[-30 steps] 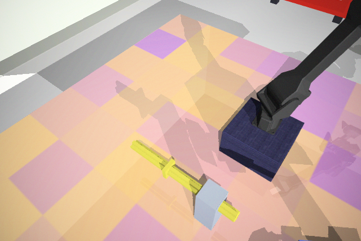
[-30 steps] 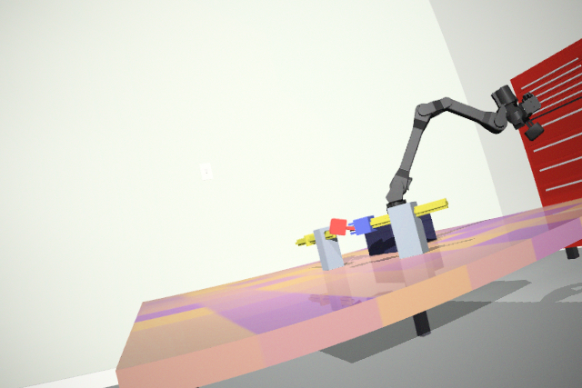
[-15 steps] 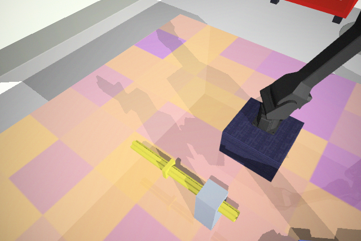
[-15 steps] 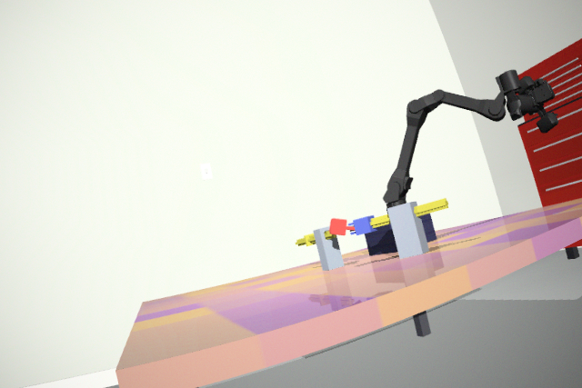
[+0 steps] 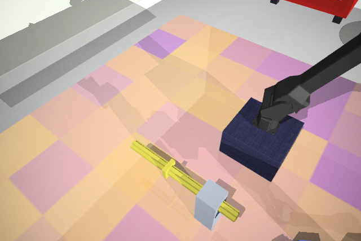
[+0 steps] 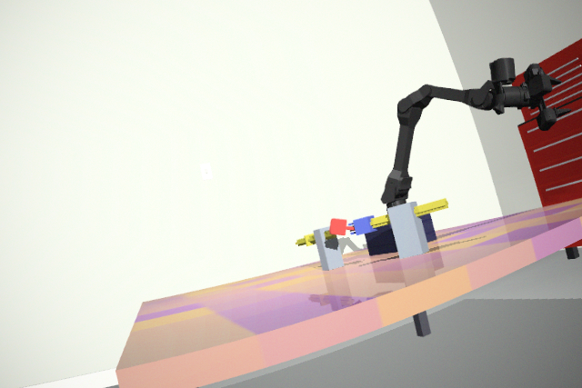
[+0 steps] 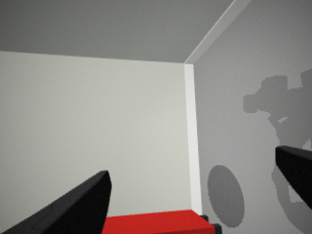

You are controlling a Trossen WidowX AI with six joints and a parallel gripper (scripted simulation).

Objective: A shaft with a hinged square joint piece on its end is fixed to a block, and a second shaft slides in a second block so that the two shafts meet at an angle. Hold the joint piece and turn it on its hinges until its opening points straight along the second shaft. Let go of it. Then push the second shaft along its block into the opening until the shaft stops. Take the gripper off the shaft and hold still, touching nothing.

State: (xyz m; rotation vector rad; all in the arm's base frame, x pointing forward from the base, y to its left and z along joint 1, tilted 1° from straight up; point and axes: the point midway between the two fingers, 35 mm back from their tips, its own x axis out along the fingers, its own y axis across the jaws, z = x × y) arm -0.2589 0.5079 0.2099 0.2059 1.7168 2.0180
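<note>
Right now my gripper tip is 600 mm short of the red joint piece, 370 mm to the left of it and 180 mm above it.
</note>
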